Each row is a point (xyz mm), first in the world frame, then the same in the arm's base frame.
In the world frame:
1: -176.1 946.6 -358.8
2: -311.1 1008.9 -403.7
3: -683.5 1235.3 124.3
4: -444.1 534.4 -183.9
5: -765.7 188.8 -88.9
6: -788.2 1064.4 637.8
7: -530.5 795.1 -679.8
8: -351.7 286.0 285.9
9: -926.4 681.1 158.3
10: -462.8 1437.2 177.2
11: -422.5 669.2 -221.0
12: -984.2 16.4 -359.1
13: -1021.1 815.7 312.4
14: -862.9 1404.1 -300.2
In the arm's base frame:
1: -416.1 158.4 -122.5
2: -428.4 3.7 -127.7
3: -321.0 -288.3 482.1
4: 100.6 98.6 -80.1
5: 558.1 -51.7 -82.3
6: 18.3 -203.3 908.1
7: -234.1 -186.8 -437.6
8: 414.6 379.1 257.0
9: 267.8 -309.5 340.3
10: -570.2 -145.1 580.5
11: -35.8 62.9 -68.4
12: 717.8 -254.3 -372.0
13: 234.1 -405.7 541.4
14: -517.7 -609.7 167.6

